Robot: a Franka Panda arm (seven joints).
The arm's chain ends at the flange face. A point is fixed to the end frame.
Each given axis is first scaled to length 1.
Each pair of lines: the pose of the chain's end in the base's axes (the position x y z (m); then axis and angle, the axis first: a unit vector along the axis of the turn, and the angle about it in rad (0 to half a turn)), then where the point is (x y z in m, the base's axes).
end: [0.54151 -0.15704 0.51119 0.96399 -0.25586 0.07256 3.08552]
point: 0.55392 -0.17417 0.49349
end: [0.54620 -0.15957 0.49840 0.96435 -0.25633 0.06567 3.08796]
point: 0.55836 -0.17661 0.48045
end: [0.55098 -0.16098 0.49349 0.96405 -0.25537 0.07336 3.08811]
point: 0.56344 -0.17806 0.47579
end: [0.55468 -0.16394 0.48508 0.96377 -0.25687 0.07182 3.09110]
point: 0.56706 -0.18099 0.46728
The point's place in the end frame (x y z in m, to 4 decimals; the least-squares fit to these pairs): 0.0163 0.0084 0.0206
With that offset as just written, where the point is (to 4 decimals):
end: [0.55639 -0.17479 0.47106 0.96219 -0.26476 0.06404 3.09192]
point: 0.5682 -0.1919 0.4530
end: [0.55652 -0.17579 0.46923 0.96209 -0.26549 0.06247 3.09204]
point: 0.5683 -0.1929 0.4511
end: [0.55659 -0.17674 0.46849 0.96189 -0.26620 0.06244 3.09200]
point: 0.5683 -0.1939 0.4504
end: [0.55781 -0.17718 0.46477 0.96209 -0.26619 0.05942 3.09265]
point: 0.5694 -0.1943 0.4465
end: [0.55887 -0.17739 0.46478 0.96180 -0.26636 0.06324 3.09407]
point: 0.5706 -0.1945 0.4467
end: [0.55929 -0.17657 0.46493 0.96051 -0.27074 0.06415 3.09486]
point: 0.5710 -0.1938 0.4468
